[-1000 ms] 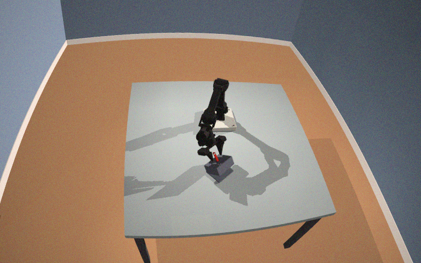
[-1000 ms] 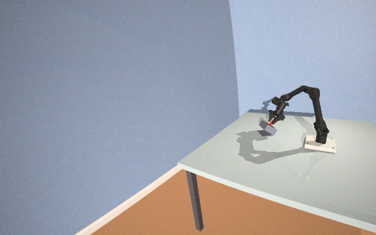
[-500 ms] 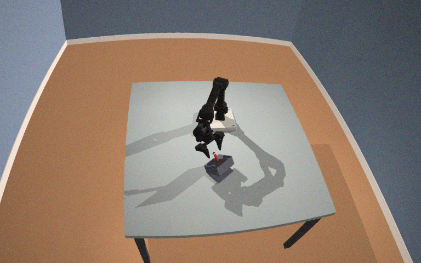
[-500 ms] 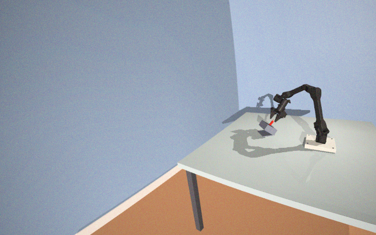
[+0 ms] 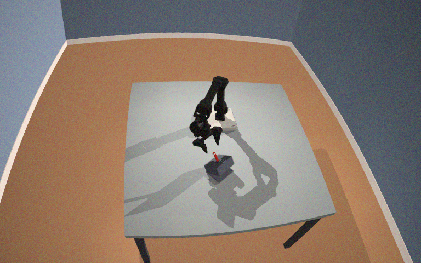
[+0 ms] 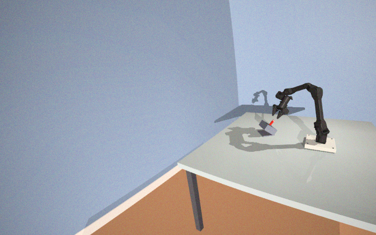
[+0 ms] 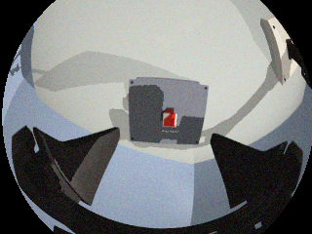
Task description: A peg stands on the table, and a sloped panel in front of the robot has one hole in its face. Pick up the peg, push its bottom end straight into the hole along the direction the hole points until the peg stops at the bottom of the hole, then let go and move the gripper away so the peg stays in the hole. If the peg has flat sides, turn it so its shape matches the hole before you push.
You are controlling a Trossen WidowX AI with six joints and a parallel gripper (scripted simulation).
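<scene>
Right now my gripper tip is 1 cm short of the red peg, 2 cm to the right of it and 4 cm above it. Also, from my gripper tip: grey sloped panel: 4 cm ahead, 5 cm to the left, 9 cm below; panel foot: 5 cm ahead, 6 cm to the left, 14 cm below.
</scene>
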